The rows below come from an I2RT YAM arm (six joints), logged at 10 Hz.
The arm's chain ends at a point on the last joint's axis. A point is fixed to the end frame.
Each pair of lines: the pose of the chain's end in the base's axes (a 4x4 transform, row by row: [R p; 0 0 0 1], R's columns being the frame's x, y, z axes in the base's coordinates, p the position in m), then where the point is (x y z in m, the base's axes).
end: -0.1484, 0.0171, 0.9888, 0.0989; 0.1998, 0.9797, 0.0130, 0.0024; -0.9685, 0.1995, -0.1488, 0.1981; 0, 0, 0, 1
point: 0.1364 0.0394 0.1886
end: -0.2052, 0.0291, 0.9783, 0.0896; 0.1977, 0.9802, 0.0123, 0.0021; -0.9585, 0.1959, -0.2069, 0.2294; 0, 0, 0, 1
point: 0.1265 0.0391 0.2176
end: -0.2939, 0.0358, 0.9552, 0.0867; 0.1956, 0.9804, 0.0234, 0.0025; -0.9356, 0.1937, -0.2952, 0.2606; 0, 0, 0, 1
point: 0.1220 0.0399 0.2456
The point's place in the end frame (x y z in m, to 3 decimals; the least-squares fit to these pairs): 0.011 0.035 0.039
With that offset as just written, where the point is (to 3 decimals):
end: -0.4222, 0.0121, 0.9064, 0.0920; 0.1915, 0.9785, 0.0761, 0.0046; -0.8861, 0.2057, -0.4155, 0.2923; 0, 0, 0, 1
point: 0.123 0.044 0.274
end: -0.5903, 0.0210, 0.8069, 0.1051; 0.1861, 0.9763, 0.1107, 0.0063; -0.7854, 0.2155, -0.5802, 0.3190; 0, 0, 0, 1
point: 0.131 0.047 0.295
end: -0.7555, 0.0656, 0.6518, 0.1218; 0.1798, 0.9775, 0.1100, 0.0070; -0.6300, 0.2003, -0.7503, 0.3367; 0, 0, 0, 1
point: 0.141 0.047 0.308
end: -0.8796, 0.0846, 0.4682, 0.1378; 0.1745, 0.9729, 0.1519, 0.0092; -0.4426, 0.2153, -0.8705, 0.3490; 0, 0, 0, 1
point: 0.149 0.051 0.318
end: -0.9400, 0.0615, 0.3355, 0.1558; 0.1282, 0.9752, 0.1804, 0.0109; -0.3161, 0.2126, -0.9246, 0.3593; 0, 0, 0, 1
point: 0.161 0.053 0.327
